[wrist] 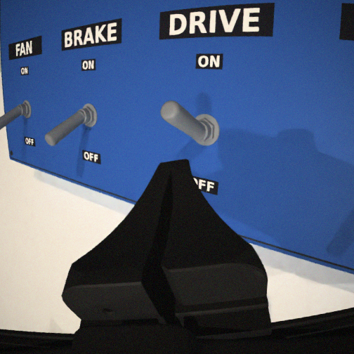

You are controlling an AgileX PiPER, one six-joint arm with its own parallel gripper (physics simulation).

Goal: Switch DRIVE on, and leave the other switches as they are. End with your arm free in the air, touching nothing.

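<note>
The DRIVE switch (189,124) is a grey toggle on the blue panel (135,100). Its lever points out and up to the left from its nut, tipped toward the ON label (209,61). The levers of the BRAKE switch (69,127) and the FAN switch (15,115) slope down, toward their OFF labels. My gripper (176,177) is shut and empty, with its fingertips below the DRIVE lever in the view. Background shows between the tips and the lever. The fingers partly cover the DRIVE OFF label (206,186).
Part of another black label (347,22) shows at the right edge. Shadows fall on the panel's right side. The panel's lower edge slopes down to the right, above a pale surface (45,240).
</note>
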